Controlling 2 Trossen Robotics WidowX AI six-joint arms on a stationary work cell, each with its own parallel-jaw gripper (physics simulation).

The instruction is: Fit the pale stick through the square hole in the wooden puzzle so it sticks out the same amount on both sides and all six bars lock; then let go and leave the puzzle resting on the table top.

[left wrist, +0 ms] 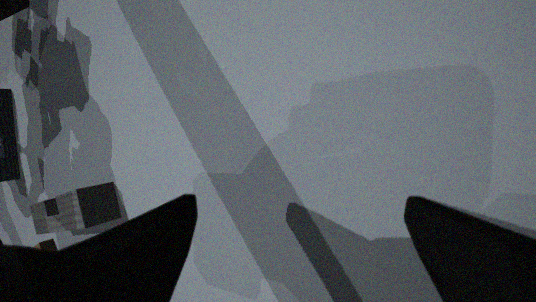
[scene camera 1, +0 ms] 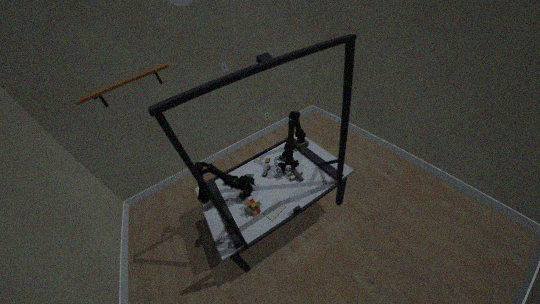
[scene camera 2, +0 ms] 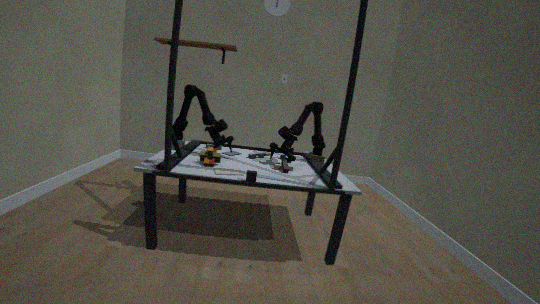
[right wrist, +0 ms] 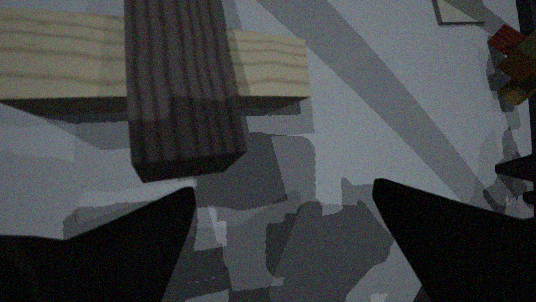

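Where they show: left gripper, fingertip midpoint: (left wrist: 301,207) (scene camera 1: 253,190) (scene camera 2: 226,155) (right wrist: 507,181); right gripper, fingertip midpoint: (left wrist: 18,1) (scene camera 1: 288,173) (scene camera 2: 276,163) (right wrist: 284,192); left arm's base, link origin: (scene camera 1: 206,199) (scene camera 2: 177,139); right arm's base, link origin: (scene camera 1: 301,141) (scene camera 2: 317,154).
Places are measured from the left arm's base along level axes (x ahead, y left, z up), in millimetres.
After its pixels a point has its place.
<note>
The wooden puzzle (scene camera 1: 253,207) (scene camera 2: 210,156), a cluster of red, orange, yellow and green bars, rests on the table top; part of it shows in the right wrist view (right wrist: 517,65) {x 293, y -342, z -29 mm}. Its square hole cannot be made out. A pale wooden bar (right wrist: 270,64) (scene camera 2: 288,168) lies under a dark brown bar (right wrist: 177,75) {x 691, y -355, z -13 mm}; whether it is the pale stick I cannot tell. My left gripper (left wrist: 301,207) {x 340, y -204, z -43 mm} (scene camera 2: 226,144) is open and empty, low over the table beside the puzzle. My right gripper (right wrist: 284,192) {x 652, y -303, z -43 mm} (scene camera 2: 281,153) is open and empty, near the crossed bars.
A striped grey block (left wrist: 67,212) {x 528, y -137, z -36 mm} with dark patches lies at the lower left of the left wrist view. A flat pale panel (scene camera 2: 227,171) {x 329, y -468, z -60 mm} (right wrist: 457,14) {x 361, y -417, z -60 mm} lies near the table's front edge. A small orange block (scene camera 1: 267,160) {x 654, y -27, z -50 mm} lies near the back edge. A dark frame (scene camera 1: 348,110) {x 852, y -691, z 588 mm} stands over the table.
</note>
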